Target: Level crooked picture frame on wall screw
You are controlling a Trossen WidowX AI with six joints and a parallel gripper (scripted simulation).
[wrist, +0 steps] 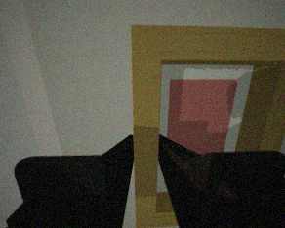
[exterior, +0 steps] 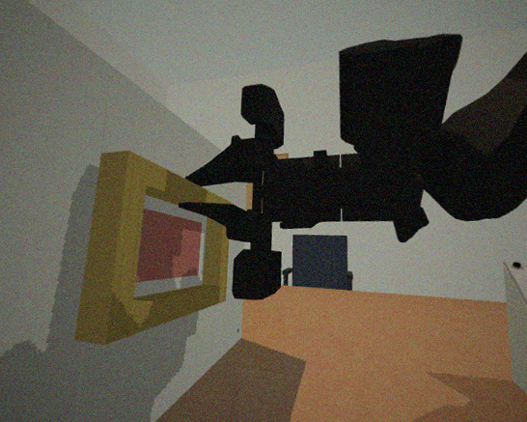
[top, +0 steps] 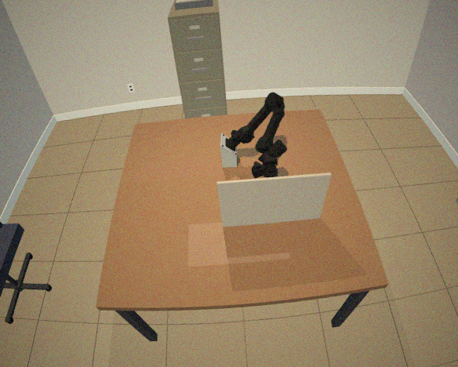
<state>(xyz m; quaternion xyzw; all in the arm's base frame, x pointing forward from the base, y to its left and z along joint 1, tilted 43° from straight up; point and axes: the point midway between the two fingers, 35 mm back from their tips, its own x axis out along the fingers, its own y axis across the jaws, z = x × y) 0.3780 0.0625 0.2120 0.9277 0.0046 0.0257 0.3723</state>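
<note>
Right now the picture frame is 10 mm to the left of my gripper tip and 50 mm below it. The rest, counted from my gripper tip: grey wall panel: 20 mm ahead, 60 mm below.
</note>
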